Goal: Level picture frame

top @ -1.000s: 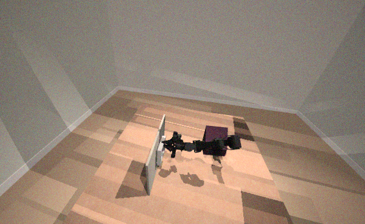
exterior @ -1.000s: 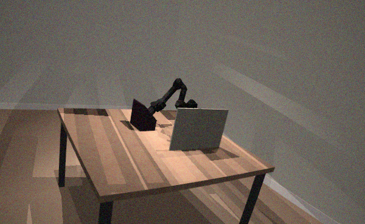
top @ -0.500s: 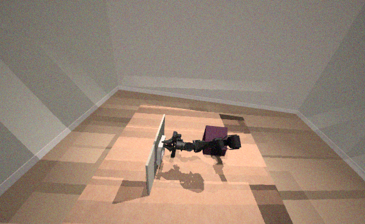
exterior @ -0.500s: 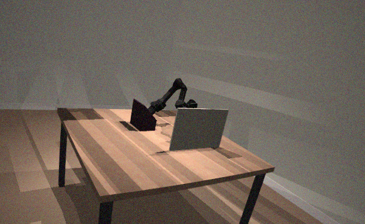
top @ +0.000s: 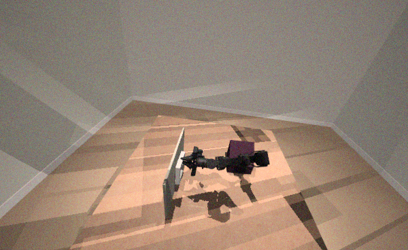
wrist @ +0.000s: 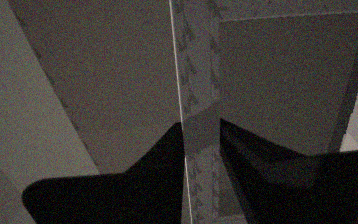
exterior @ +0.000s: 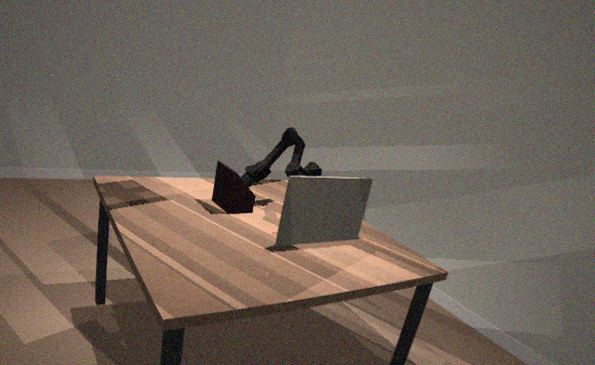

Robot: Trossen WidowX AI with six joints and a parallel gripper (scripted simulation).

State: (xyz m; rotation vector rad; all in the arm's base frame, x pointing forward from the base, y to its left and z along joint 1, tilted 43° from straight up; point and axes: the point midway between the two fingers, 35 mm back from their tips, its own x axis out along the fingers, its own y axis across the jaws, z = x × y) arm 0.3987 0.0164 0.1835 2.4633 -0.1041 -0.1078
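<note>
My gripper tip is 5 cm above the picture frame, 1 cm to the right of it and 1 cm short of it. Also, from my gripper tip: grey wall panel: 7 cm below, 2 cm ahead, 1 cm to the left.
</note>
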